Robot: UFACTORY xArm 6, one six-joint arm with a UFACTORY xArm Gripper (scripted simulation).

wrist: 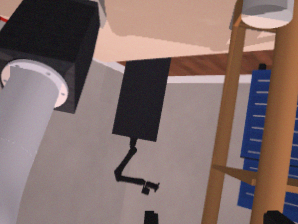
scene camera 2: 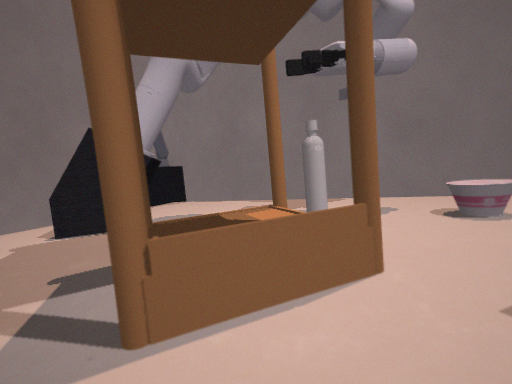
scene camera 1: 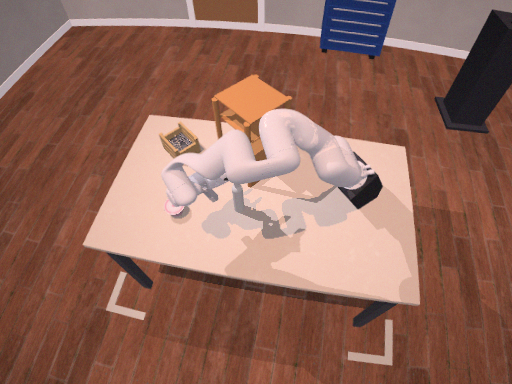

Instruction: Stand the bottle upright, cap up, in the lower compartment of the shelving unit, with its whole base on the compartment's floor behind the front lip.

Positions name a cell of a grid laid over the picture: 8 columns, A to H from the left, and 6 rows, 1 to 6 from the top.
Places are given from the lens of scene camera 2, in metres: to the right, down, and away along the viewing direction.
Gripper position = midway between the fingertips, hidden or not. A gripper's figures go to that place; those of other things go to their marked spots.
my gripper (scene camera 2: E2): 0.08, -0.26, 0.53
bottle (scene camera 2: E3): 0.12, -0.09, 0.53
